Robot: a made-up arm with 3 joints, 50 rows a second.
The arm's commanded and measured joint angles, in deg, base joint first. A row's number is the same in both.
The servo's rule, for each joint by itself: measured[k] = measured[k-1] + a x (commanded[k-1-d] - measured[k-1]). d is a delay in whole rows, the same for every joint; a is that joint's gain. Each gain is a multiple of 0.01, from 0.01 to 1. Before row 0 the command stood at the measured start. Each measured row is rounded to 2 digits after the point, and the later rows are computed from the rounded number. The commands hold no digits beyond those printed.
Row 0, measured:
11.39 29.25 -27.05
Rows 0 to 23, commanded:
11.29 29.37 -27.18
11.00 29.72 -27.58
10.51 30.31 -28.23
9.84 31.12 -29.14
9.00 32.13 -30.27
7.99 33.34 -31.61
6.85 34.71 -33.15
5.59 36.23 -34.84
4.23 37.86 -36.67
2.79 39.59 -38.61
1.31 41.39 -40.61
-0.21 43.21 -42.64
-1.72 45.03 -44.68
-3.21 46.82 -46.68
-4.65 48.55 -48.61
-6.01 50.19 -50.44
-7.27 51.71 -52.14
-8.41 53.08 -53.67
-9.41 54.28 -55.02
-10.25 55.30 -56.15
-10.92 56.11 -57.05
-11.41 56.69 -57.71
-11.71 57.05 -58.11
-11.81 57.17 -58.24
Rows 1 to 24, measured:
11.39 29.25 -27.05
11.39 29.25 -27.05
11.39 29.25 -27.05
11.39 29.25 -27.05
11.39 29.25 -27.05
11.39 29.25 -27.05
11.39 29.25 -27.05
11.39 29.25 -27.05
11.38 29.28 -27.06
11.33 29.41 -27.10
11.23 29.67 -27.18
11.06 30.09 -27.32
10.81 30.68 -27.53
10.47 31.45 -27.82
10.04 32.40 -28.19
9.51 33.51 -28.66
8.88 34.77 -29.22
8.15 36.17 -29.88
7.33 37.68 -30.63
6.43 39.28 -31.47
5.45 40.95 -32.39
4.41 42.65 -33.39
3.32 44.36 -34.46
2.20 46.05 -35.58
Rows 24 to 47, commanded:
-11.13 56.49 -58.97
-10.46 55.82 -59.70
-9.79 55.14 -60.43
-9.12 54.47 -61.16
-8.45 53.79 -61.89
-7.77 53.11 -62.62
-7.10 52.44 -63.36
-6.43 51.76 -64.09
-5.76 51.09 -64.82
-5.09 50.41 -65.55
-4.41 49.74 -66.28
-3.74 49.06 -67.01
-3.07 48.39 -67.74
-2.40 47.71 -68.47
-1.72 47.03 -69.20
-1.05 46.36 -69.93
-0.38 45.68 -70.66
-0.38 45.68 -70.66
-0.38 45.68 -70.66
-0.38 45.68 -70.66
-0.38 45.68 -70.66
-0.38 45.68 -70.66
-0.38 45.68 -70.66
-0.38 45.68 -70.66
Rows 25 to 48, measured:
1.06 47.69 -36.74
-0.08 49.25 -37.93
-1.20 50.71 -39.13
-2.29 52.04 -40.32
-3.33 53.22 -41.49
-4.30 54.23 -42.63
-5.19 55.05 -43.71
-5.98 55.66 -44.73
-6.60 55.90 -45.73
-7.06 55.88 -46.71
-7.39 55.67 -47.67
-7.60 55.32 -48.61
-7.70 54.88 -49.54
-7.71 54.37 -50.46
-7.64 53.81 -51.36
-7.49 53.22 -52.25
-7.28 52.60 -53.13
-7.02 51.96 -54.00
-6.71 51.32 -54.86
-6.35 50.66 -55.71
-5.96 50.00 -56.55
-5.53 49.34 -57.38
-5.07 48.67 -58.21
-4.59 48.00 -59.03

